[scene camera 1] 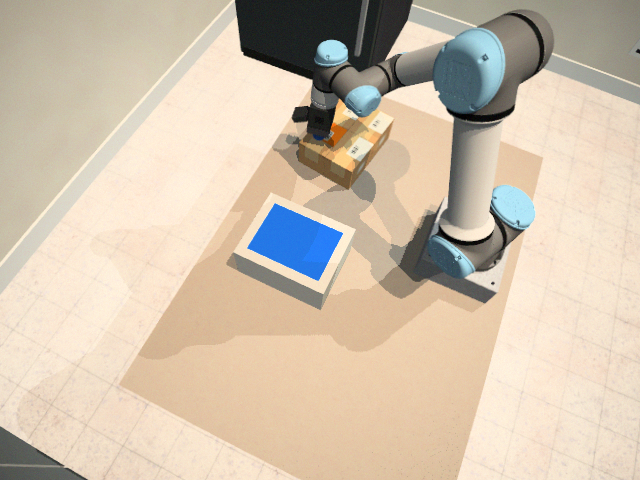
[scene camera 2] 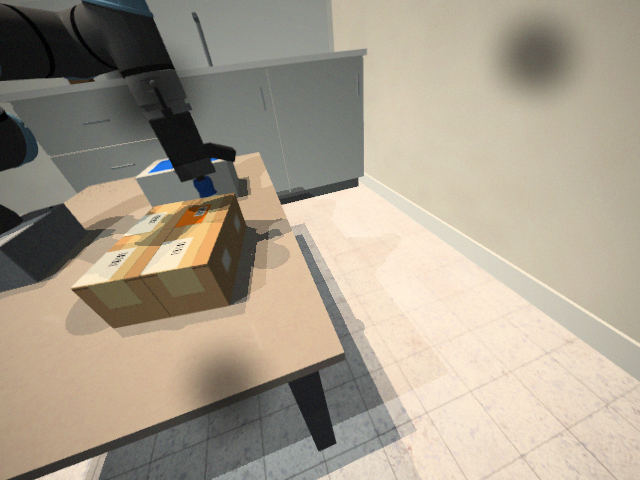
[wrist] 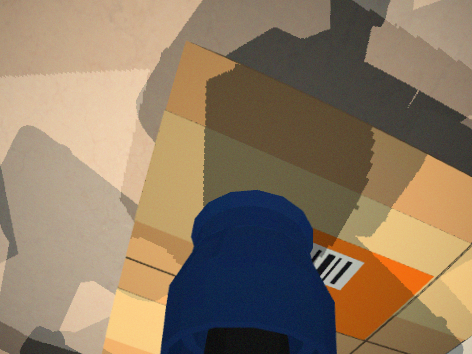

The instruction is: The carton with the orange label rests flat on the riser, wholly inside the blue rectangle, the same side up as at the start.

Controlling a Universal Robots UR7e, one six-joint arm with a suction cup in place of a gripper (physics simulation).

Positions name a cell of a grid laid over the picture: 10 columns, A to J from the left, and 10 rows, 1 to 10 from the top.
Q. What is my suction cup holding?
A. Nothing.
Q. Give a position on a white riser with blue rectangle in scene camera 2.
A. C4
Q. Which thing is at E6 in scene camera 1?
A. A white riser with blue rectangle.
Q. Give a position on my suction cup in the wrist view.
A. F8
